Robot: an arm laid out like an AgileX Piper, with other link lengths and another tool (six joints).
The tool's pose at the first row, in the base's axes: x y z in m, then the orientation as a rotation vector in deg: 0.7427, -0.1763, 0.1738, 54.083, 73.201, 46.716
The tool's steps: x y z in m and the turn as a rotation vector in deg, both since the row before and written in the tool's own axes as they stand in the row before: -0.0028, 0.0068, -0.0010, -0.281, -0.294, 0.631; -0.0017, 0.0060, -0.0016, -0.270, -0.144, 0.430; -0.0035, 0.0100, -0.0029, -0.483, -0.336, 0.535; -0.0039, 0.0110, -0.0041, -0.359, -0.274, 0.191; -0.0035, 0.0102, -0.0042, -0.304, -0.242, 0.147; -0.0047, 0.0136, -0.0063, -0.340, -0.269, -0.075; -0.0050, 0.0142, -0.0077, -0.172, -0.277, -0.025; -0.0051, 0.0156, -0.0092, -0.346, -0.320, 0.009
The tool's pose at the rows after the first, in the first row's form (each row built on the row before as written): 0.7414, -0.1759, 0.1811, 54.392, 72.562, 47.201; 0.7396, -0.1749, 0.1872, 54.522, 72.133, 47.606; 0.7363, -0.1738, 0.1976, 54.613, 71.387, 48.102; 0.7316, -0.1726, 0.2090, 54.544, 70.890, 48.294; 0.7268, -0.1714, 0.2194, 54.478, 70.466, 48.438; 0.7196, -0.1697, 0.2333, 54.239, 70.085, 48.411; 0.7108, -0.1678, 0.2476, 54.172, 69.767, 48.328; 0.7005, -0.1652, 0.2631, 54.001, 69.308, 48.341
